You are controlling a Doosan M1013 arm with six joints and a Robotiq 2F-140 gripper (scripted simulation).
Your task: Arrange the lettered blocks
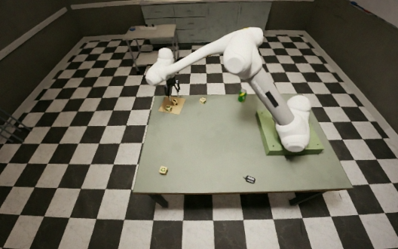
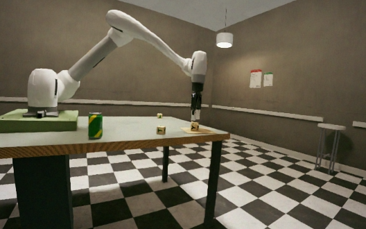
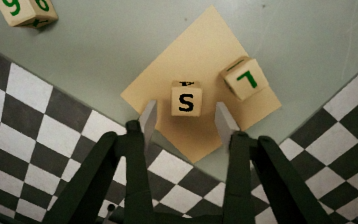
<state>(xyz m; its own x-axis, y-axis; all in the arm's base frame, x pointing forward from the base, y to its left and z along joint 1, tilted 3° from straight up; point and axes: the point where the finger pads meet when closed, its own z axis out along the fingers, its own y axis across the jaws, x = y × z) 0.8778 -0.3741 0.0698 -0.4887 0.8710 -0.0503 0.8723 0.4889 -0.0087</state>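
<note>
Now: hand 30 mm short of the tan mat and 100 mm above it. Round my hand: black object: 490 mm behind, 740 mm to the left, 90 mm below; then yellow can: 620 mm behind, 10 mm to the left, 40 mm below.
</note>
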